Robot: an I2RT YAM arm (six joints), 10 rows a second.
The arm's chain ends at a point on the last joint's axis. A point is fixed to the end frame.
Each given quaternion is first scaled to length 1.
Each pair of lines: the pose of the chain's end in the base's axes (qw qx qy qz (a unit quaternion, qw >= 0); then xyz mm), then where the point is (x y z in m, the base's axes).
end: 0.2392 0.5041 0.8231 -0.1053 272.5 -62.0 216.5
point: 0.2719 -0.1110 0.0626
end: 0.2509 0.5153 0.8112 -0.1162 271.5 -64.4 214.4
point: 0.2717 -0.1175 0.0619
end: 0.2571 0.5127 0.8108 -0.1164 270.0 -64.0 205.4
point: 0.2719 -0.1183 0.0533
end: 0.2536 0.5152 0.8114 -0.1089 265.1 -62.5 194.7
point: 0.2673 -0.1142 0.0417
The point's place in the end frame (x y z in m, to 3 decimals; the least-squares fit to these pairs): 0.039 -0.034 0.153
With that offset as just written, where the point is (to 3 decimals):
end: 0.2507 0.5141 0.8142 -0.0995 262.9 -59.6 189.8
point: 0.266 -0.108 0.036
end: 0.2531 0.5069 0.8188 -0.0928 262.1 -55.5 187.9
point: 0.267 -0.103 0.034
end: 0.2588 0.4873 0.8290 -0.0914 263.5 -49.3 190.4
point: 0.271 -0.099 0.037
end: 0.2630 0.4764 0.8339 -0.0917 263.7 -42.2 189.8
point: 0.273 -0.093 0.037
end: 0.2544 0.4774 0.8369 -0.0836 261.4 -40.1 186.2
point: 0.270 -0.087 0.032
